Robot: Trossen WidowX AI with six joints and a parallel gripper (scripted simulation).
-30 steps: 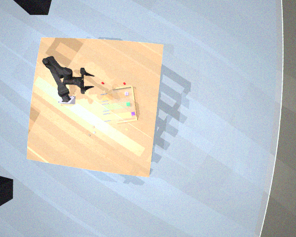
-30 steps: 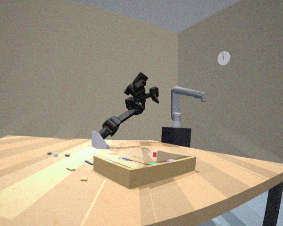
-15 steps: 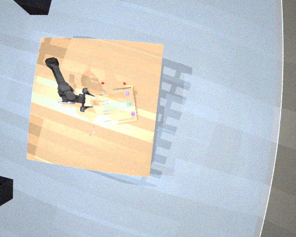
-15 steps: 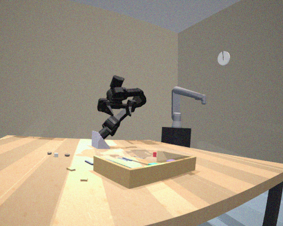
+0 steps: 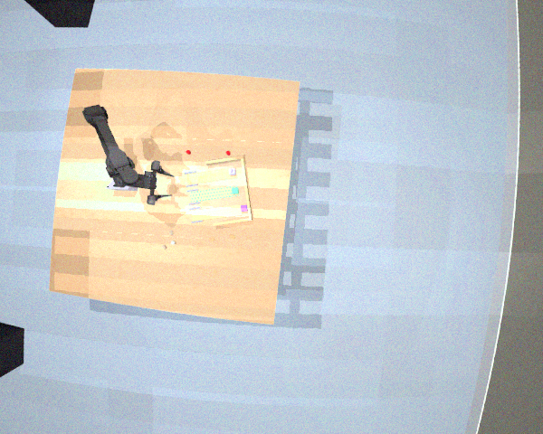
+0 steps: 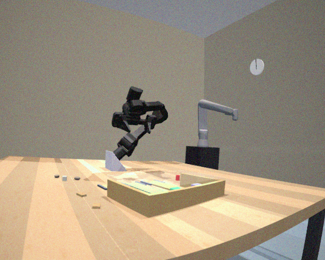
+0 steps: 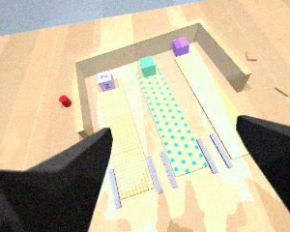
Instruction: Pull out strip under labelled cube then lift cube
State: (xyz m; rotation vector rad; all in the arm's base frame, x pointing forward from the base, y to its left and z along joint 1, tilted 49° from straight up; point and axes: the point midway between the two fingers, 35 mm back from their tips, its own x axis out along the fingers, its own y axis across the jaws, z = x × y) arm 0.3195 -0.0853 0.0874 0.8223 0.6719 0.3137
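Now: the strip 20 cm below my gripper tip, 11 cm ahead of it and 9 cm to the left of it. From my gripper tip the other things lie so: cube: 22 cm ahead, 18 cm below, 12 cm to the left.
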